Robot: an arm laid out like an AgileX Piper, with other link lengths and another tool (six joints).
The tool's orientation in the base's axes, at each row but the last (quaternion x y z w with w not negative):
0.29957 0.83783 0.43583 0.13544
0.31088 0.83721 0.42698 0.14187
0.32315 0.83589 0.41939 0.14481
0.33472 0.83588 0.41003 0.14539
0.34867 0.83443 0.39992 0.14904
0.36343 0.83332 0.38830 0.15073
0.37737 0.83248 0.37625 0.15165
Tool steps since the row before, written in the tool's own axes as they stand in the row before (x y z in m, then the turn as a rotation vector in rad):
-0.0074 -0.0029 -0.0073 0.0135 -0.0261 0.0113
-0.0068 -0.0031 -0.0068 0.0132 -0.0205 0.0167
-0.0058 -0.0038 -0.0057 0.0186 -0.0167 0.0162
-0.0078 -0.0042 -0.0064 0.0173 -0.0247 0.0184
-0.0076 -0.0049 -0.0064 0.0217 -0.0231 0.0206
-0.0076 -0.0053 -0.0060 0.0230 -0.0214 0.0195
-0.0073 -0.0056 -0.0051 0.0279 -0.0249 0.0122
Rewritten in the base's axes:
0.0011 -0.0106 0.0017 -0.0151 0.0042 -0.0273
0.0006 -0.0100 0.0014 -0.0099 0.0099 -0.0260
-0.0002 -0.0090 0.0003 -0.0126 0.0148 -0.0226
0.0006 -0.0109 0.0004 -0.0140 0.0117 -0.0302
-0.0002 -0.0111 0.0001 -0.0153 0.0167 -0.0303
-0.0005 -0.0110 -0.0003 -0.0159 0.0178 -0.0282
-0.0007 -0.0105 -0.0010 -0.0249 0.0162 -0.0258

